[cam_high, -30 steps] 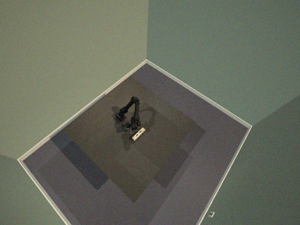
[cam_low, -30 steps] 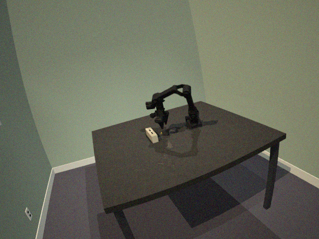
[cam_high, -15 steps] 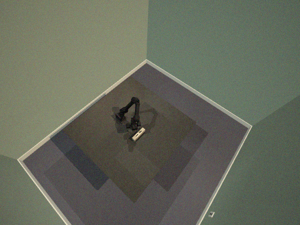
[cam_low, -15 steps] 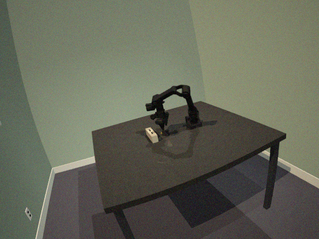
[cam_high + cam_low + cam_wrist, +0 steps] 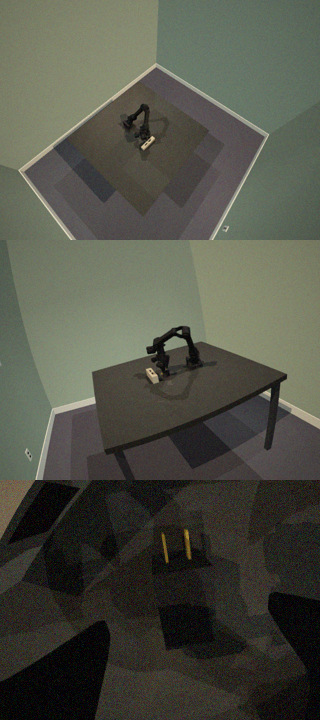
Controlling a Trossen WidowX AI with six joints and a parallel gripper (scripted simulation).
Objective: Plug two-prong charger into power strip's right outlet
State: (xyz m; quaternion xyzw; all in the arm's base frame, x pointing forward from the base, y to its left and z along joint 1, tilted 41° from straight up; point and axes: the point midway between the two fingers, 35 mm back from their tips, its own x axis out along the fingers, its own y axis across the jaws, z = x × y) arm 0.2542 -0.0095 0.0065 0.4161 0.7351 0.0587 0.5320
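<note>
Right now my gripper tip is 1 cm short of the dark two-prong charger, 1 cm to the left of it and 2 cm above it.
</note>
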